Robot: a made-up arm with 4 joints.
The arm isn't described. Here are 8 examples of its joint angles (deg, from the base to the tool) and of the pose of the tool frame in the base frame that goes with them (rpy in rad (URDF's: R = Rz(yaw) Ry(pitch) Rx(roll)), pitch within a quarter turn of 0, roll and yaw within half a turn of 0; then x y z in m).
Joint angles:
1: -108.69 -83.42 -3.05 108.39
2: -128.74 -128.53 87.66 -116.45
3: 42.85 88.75 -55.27 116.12
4: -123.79 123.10 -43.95 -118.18
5: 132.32 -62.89 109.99 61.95
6: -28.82 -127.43 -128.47 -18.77
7: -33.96 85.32 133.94 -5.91
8: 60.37 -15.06 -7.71 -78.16
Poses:
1: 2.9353 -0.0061 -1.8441 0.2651 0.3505 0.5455
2: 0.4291 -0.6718 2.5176 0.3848 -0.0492 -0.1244
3: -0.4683 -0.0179 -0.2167 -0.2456 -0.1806 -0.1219
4: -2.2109 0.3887 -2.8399 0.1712 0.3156 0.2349
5: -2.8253 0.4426 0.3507 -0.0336 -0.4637 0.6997
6: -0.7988 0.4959 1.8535 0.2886 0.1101 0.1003
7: 1.7307 0.0588 1.7466 -0.5328 -0.3142 0.1613
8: 1.0990 -0.1299 1.0888 -0.3191 -0.2768 0.1989
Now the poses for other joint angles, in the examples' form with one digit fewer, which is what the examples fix.
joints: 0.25 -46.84 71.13 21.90
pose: -1.659 0.704 -1.128 -0.566 0.135 0.556
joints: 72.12 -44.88 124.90 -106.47
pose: -0.234 0.620 -1.092 -0.401 0.035 0.429
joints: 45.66 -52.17 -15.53 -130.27
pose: 1.345 -0.165 1.013 -0.442 -0.159 0.276
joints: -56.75 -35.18 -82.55 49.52
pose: -2.253 -0.945 0.357 -0.167 -0.156 0.311
